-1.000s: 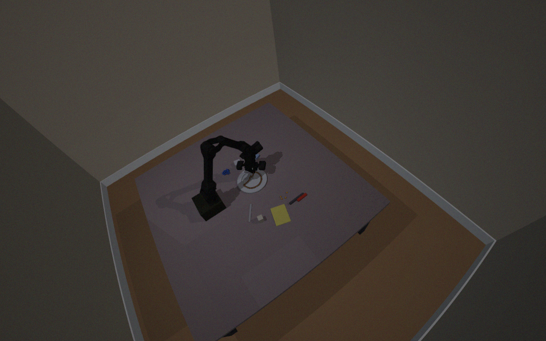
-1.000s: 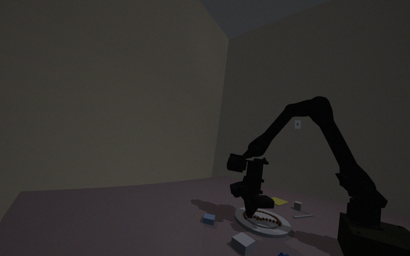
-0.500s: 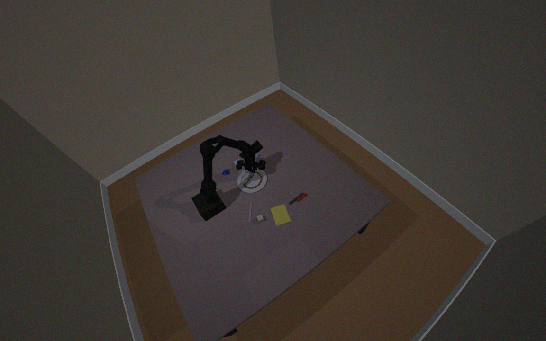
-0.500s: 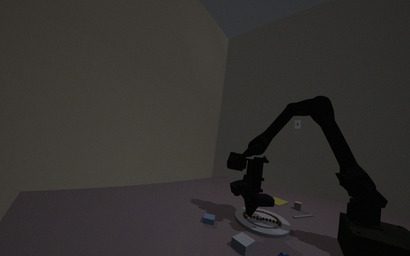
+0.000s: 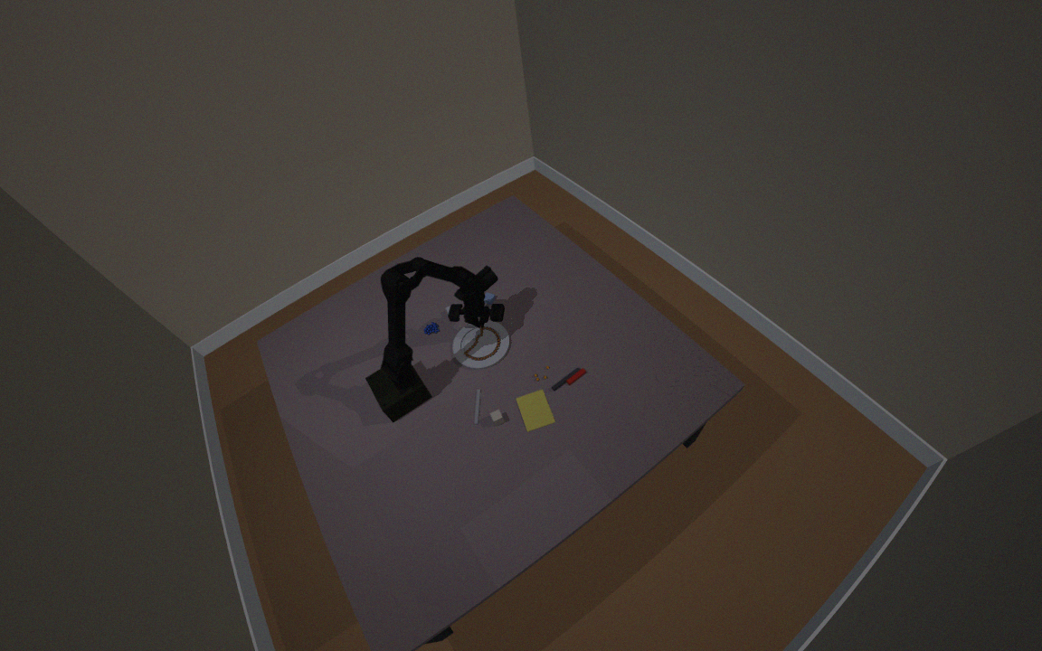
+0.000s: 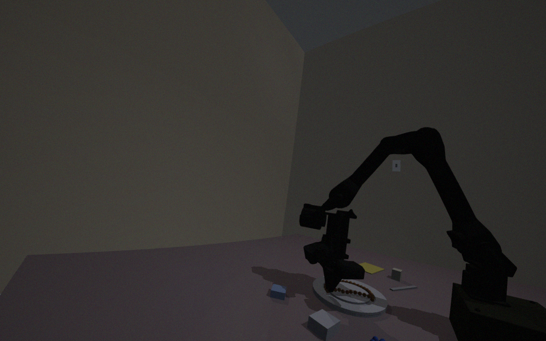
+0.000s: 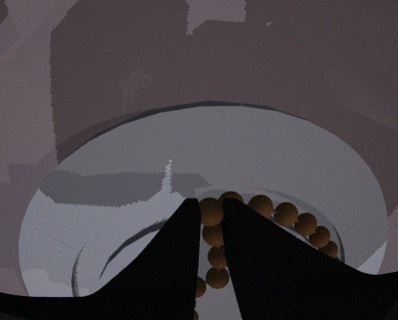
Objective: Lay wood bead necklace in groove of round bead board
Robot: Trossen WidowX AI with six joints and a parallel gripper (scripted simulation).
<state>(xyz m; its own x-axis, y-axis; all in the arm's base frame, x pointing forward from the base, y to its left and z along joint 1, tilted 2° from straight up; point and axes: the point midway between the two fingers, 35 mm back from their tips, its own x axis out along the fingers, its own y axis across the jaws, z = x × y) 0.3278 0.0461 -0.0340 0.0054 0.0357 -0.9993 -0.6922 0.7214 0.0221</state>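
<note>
My gripper tip is 40 mm past the round bead board, 50 mm to the left of it and 10 mm above it. Round my gripper tip: grey block 30 mm behind, 140 mm to the left, 10 mm below; blue block 100 mm ahead, 90 mm to the left, 10 mm below; thin stick 200 mm behind, 230 mm to the right, 20 mm below.
</note>
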